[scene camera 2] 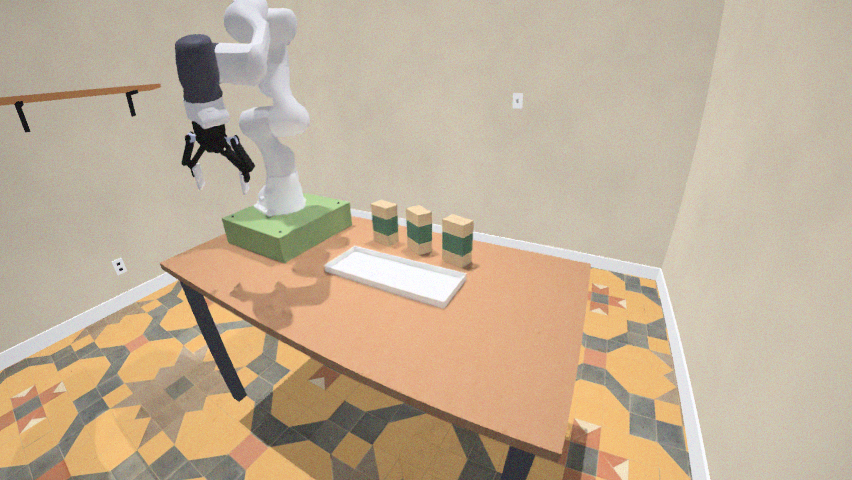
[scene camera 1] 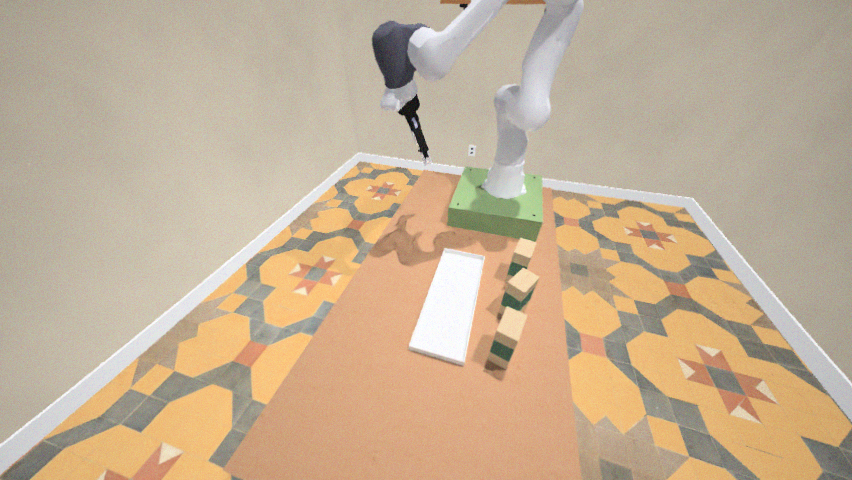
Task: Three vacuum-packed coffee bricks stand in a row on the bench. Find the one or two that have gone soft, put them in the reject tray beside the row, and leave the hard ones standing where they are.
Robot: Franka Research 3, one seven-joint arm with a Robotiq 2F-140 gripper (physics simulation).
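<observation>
Three tan coffee bricks with dark green bands stand upright and apart in a row: the brick nearest the robot base (scene camera 1: 523,253) (scene camera 2: 384,223), the middle brick (scene camera 1: 520,288) (scene camera 2: 419,230), and the brick farthest from the base (scene camera 1: 507,336) (scene camera 2: 457,241). Which are soft cannot be told by sight. The white reject tray (scene camera 1: 446,304) (scene camera 2: 396,276) lies flat beside the row and holds no brick. My gripper (scene camera 1: 425,159) (scene camera 2: 221,187) is open and empty, high up and well away from the bricks and tray. In scene camera 1 it shows edge-on.
The arm stands on a green base block (scene camera 1: 494,223) (scene camera 2: 256,241) at one end of the brown bench (scene camera 1: 381,381) (scene camera 2: 506,345). The bricks stand near one long edge of the bench. A wooden rail (scene camera 2: 77,94) is fixed to the wall behind the arm.
</observation>
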